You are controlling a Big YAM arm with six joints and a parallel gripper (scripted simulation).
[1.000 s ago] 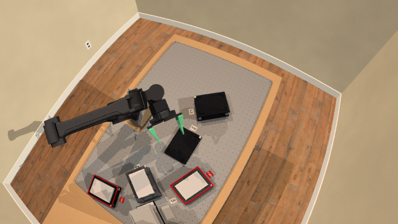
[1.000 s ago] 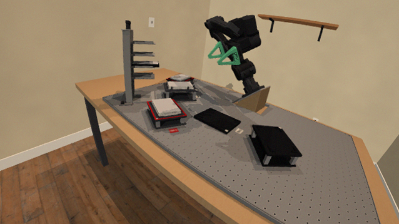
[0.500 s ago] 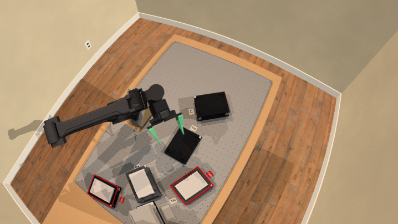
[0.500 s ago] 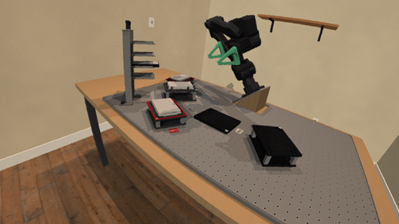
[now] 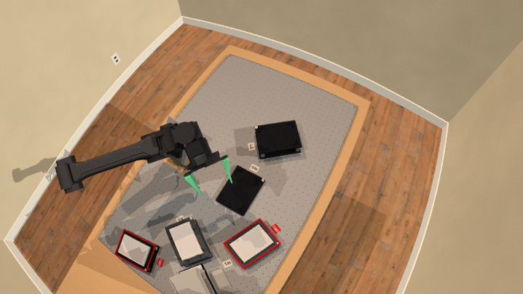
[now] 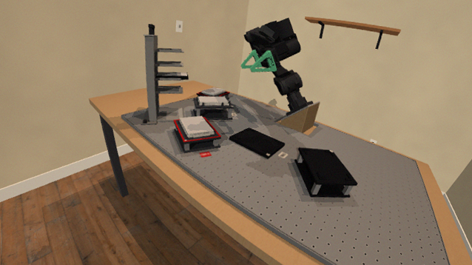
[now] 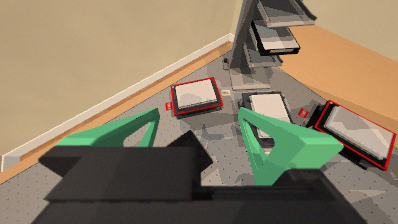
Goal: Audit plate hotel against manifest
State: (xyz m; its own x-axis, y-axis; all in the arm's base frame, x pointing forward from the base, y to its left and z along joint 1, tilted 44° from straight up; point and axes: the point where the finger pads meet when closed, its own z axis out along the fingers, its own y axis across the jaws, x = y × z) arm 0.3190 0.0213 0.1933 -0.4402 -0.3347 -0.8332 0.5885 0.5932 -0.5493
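Now: the grey regrip nest 50 mm behind my hand, 200 mm to the right of it and 190 mm below it. Also, from my hand: flat black recovery nest N6: 10 mm ahead, 90 mm to the left, 240 mm below; H1 deck label: 110 mm ahead, 190 mm to the right, 250 mm below; dark plate: 90 mm ahead, 300 mm to the right, 70 mm below.
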